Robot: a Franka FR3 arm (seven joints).
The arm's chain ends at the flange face. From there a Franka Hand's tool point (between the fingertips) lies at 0.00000 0.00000 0.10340 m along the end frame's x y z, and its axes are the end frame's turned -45 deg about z.
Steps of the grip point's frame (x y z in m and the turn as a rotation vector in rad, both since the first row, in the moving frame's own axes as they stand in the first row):
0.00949 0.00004 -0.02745 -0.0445 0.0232 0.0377
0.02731 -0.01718 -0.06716 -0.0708 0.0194 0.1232
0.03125 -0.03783 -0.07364 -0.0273 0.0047 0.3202
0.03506 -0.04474 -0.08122 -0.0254 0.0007 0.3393
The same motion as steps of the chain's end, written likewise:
0.00182 -0.00833 -0.02732 -0.0151 0.0479 0.0377
0.00082 -0.03561 -0.06688 -0.0363 0.0638 0.1232
-0.00669 -0.05084 -0.07360 -0.0160 0.0226 0.3202
-0.00841 -0.05852 -0.08119 -0.0175 0.0185 0.3393

